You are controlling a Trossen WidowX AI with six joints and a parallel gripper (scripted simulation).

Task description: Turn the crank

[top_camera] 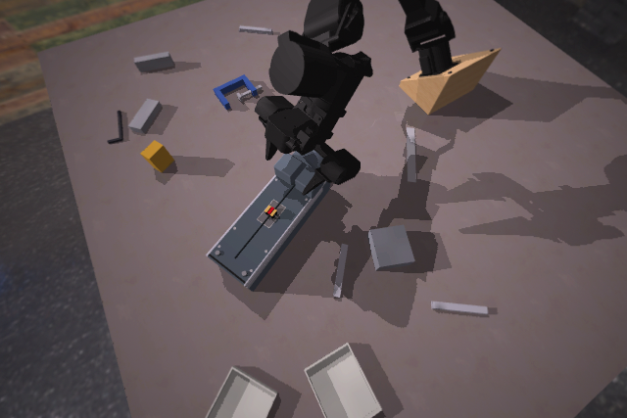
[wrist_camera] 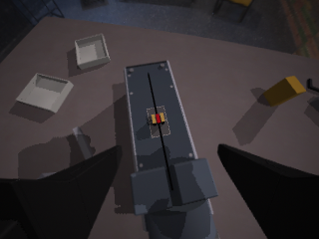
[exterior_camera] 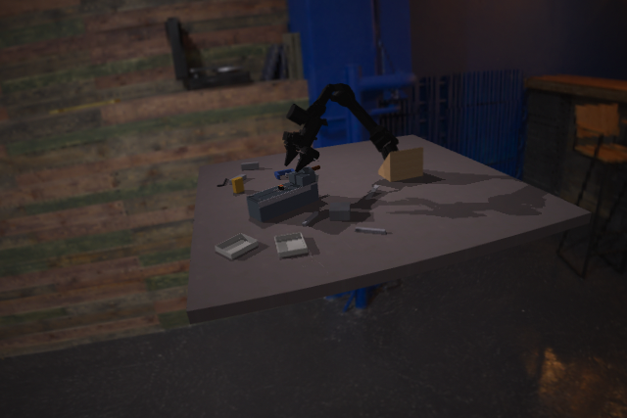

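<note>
My gripper tip is now 110 mm past the brown crank handle, 80 mm to the left of it and 40 mm above it. From my gripper tip the other things lie so: grey block (120 mm behind, 180 mm to the left, 120 mm below); yellow block (190 mm ahead, 240 mm to the right, 110 mm below); red pointer (50 mm ahead, 20 mm to the left, 60 mm below).
</note>
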